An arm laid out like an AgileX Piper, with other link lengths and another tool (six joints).
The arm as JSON. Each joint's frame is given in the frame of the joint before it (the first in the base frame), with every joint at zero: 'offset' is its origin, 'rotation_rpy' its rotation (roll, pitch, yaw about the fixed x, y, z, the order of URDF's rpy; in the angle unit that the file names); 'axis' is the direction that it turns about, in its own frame. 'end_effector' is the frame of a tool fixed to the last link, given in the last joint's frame.
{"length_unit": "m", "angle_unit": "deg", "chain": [
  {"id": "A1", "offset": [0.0, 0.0, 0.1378], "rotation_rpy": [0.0, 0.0, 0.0], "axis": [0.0, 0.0, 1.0]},
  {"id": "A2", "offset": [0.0, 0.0, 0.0], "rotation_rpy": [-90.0, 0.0, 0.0], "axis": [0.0, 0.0, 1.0]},
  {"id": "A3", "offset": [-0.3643, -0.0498, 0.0], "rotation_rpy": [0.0, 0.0, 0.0], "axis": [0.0, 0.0, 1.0]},
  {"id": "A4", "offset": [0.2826, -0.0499, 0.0], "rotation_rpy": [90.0, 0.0, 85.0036], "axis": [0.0, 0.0, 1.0]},
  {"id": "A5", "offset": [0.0, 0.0, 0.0], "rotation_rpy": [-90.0, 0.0, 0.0], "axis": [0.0, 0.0, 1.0]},
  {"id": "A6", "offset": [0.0, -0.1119, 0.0], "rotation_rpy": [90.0, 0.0, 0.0], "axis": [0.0, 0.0, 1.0]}
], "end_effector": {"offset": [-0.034, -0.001, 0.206], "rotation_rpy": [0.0, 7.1, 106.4]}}
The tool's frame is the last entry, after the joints.
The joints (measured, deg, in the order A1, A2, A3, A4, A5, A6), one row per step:
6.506 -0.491 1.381 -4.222 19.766 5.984
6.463 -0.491 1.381 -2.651 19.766 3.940
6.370 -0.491 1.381 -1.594 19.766 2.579
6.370 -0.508 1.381 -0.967 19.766 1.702
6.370 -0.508 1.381 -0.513 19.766 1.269
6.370 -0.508 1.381 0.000 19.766 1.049
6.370 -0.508 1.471 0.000 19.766 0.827
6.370 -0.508 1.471 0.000 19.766 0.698
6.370 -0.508 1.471 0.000 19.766 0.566
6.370 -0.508 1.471 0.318 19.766 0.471
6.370 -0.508 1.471 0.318 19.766 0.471
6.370 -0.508 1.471 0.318 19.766 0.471
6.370 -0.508 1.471 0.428 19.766 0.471
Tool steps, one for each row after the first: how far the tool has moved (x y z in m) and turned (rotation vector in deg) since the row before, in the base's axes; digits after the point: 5 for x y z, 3 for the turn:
-0.00030 0.00309 -0.00017 -0.403 -0.004 0.620
-0.00018 0.00181 -0.00007 -0.256 -0.012 0.350
-0.00015 0.00134 0.00005 -0.217 -0.035 0.282
-0.00009 0.00085 -0.00001 0.035 0.006 0.149
-0.00009 0.00080 -0.00001 0.298 0.034 0.096
-0.00003 0.00013 -0.00093 -0.222 0.066 0.060
-0.00001 0.00008 0.00000 -0.123 -0.014 0.035
-0.00001 0.00008 0.00000 -0.126 -0.014 0.036
-0.00005 0.00047 0.00000 0.224 0.025 0.048
0.00000 0.00000 0.00000 0.000 0.000 0.000
0.00000 0.00000 0.00000 0.000 0.000 0.000
-0.00002 0.00014 0.00000 0.109 0.012 0.008

